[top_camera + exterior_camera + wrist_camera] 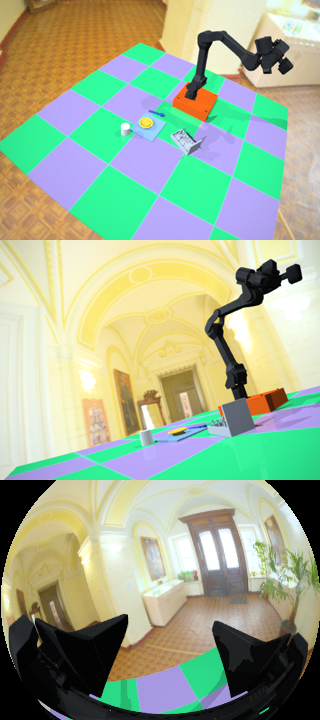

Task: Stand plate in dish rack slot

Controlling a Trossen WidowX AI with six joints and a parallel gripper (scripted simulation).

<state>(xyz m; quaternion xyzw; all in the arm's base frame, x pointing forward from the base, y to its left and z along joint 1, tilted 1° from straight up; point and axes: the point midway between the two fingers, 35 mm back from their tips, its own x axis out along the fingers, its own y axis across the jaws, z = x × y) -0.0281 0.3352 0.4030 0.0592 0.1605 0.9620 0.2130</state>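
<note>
Now: gripper tip 52 cm to the left of the yellow plate, 45 cm above it and 34 cm short of it. Also, from my gripper tip: grey dish rack (44 cm below, 36 cm ahead, 30 cm to the right); then light blue mat (50 cm to the right, 46 cm below, 34 cm ahead); then small blue spoon (49 cm to the right, 46 cm below, 24 cm ahead).
</note>
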